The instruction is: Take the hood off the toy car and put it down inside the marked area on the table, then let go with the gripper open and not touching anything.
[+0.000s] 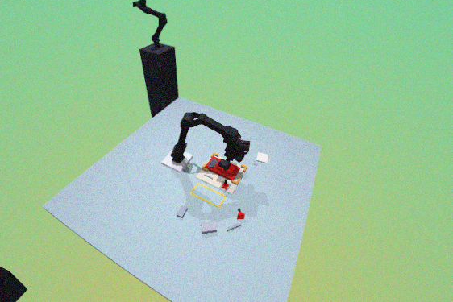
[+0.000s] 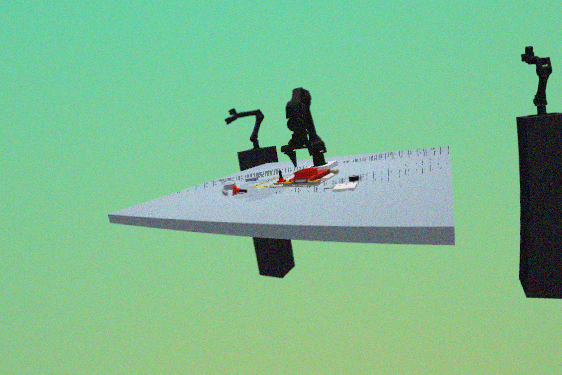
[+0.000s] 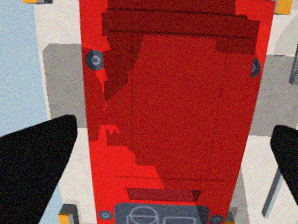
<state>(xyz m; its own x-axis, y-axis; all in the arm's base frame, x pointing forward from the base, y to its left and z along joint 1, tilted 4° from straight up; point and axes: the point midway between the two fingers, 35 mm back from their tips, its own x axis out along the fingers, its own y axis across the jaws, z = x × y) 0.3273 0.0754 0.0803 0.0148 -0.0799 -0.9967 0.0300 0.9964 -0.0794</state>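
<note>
Right now the red hood is 2 cm below my gripper tip. Also, from my gripper tip: white plate: 22 cm to the left, 16 cm ahead, 6 cm below.
</note>
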